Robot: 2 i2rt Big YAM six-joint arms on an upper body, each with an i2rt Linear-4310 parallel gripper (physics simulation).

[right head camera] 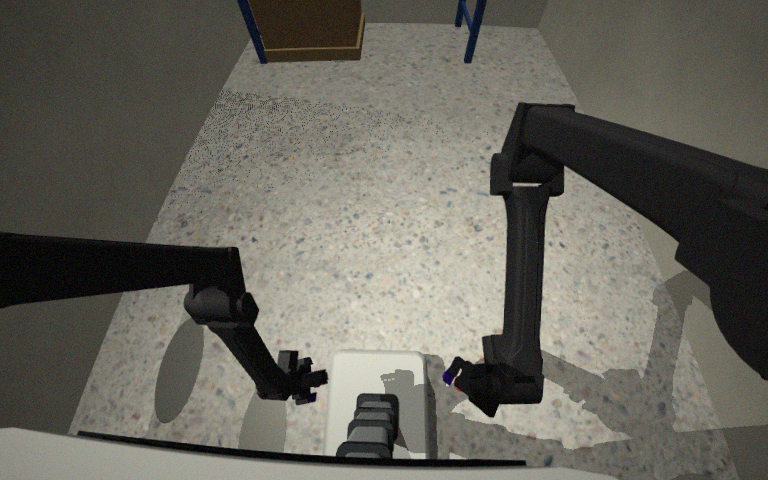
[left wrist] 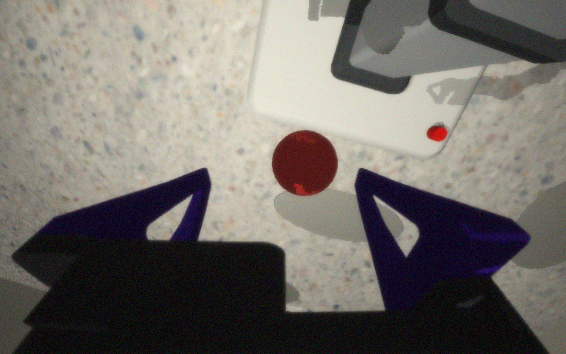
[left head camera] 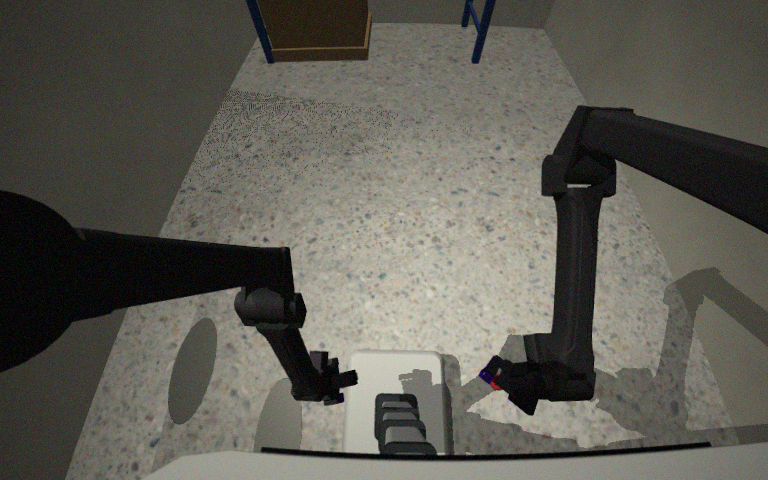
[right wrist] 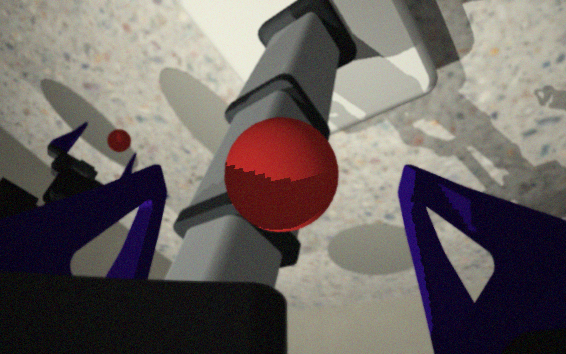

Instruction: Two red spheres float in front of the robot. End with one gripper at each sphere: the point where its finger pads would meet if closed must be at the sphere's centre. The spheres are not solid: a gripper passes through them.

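Frame: origin at the left arm's base, x ahead, y left, z up, level; millimetres.
Seen in the pictures: left gripper, fingertip midpoint: (left wrist: 282, 176) (right wrist: 111, 138); right gripper, fingertip midpoint: (right head camera: 458, 386) (left head camera: 494, 385).
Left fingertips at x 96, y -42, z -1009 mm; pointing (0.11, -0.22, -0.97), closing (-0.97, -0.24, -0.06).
Note:
Offsets run from my left fingertips to a thing's top centre. "spot": to the spot under its first point. Level surfaces: height alone.
My left gripper (left head camera: 347, 388) (right head camera: 317, 387) (left wrist: 282, 176) (right wrist: 111, 138) is open. One red sphere @(dx -11, dy -12, dz +21 mm) (left wrist: 305, 163) (right wrist: 119, 140) shows between its fingertips, a little right of their midpoint in the left wrist view. My right gripper (right wrist: 282, 178) is open. The other red sphere @(dx +0, dy -455, dz +317 mm) (right wrist: 281, 175) shows about midway between its fingertips in the right wrist view, at fingertip height in the picture. In the head views a small red part of this sphere (left head camera: 496, 384) (right head camera: 457, 388) shows beside the blue finger, and the rest is hidden. The sphere at my left gripper is mostly hidden in the head views. Exact depth is hard to tell.
The white base @(dz -507 mm) (left head camera: 368, 418) (right head camera: 348, 418) (left wrist: 300, 90) with a red knob @(spot: dx -410, dy -49, dz -475 mm) (left wrist: 437, 133) stands between the arms. The grey segmented column @(spot: dx -121, dy -211, dz +305 mm) (left head camera: 403, 436) (right head camera: 370, 435) (right wrist: 260, 140) rises from it, behind the sphere in the right wrist view. A brown box (left head camera: 320, 54) stands far back.

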